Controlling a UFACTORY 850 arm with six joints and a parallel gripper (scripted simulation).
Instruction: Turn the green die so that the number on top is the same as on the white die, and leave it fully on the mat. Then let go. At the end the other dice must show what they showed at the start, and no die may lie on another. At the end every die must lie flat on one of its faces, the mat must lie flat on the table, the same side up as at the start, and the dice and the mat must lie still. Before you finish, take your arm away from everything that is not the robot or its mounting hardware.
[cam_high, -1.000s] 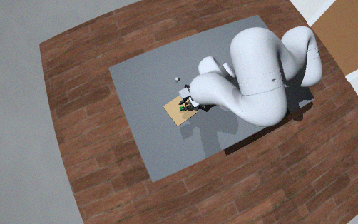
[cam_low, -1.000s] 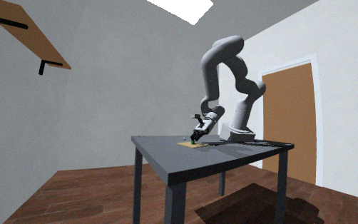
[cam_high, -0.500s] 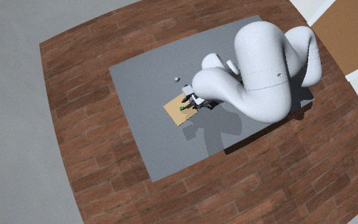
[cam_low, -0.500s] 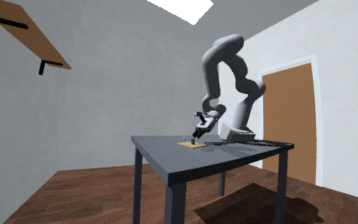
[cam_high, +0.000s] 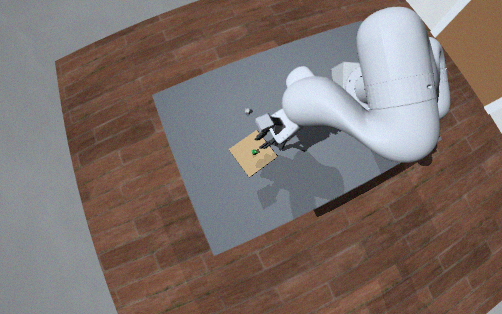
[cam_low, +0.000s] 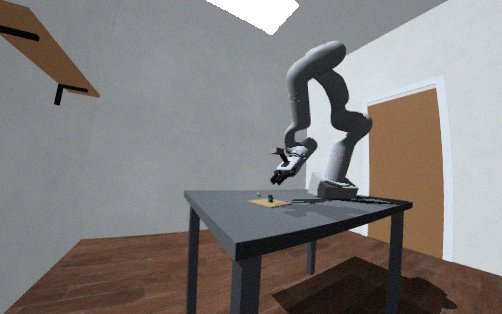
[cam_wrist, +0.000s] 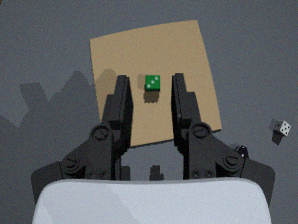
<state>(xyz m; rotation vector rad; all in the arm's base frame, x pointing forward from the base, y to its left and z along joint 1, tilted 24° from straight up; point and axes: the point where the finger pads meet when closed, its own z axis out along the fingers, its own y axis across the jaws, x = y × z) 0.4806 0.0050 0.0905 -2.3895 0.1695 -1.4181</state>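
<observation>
Now: the green die 3 cm ahead of my hand and 9 cm below it. From my hand the other things lie so: black die: 4 cm behind, 11 cm to the right, 10 cm below; then white die: 1 cm behind, 17 cm to the right, 10 cm below; then mat: 4 cm ahead, 10 cm below.
</observation>
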